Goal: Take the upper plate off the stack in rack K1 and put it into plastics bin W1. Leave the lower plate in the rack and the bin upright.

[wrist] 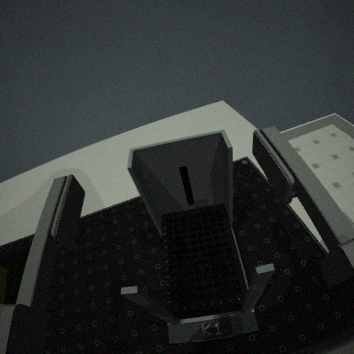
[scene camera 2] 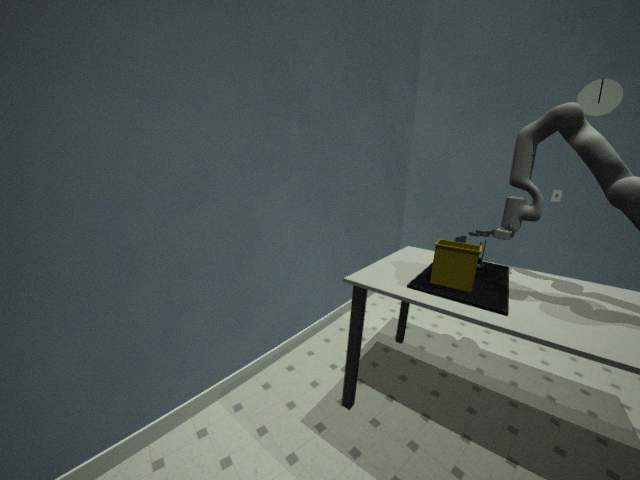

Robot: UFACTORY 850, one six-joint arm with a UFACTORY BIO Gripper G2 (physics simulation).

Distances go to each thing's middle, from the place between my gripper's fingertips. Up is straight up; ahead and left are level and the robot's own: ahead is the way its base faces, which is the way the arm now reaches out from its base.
Scene:
The yellow plastics bin W1 point(scene camera 2: 454, 265) lies 37 cm to the left of my hand, 10 cm below it and 5 cm ahead of it.

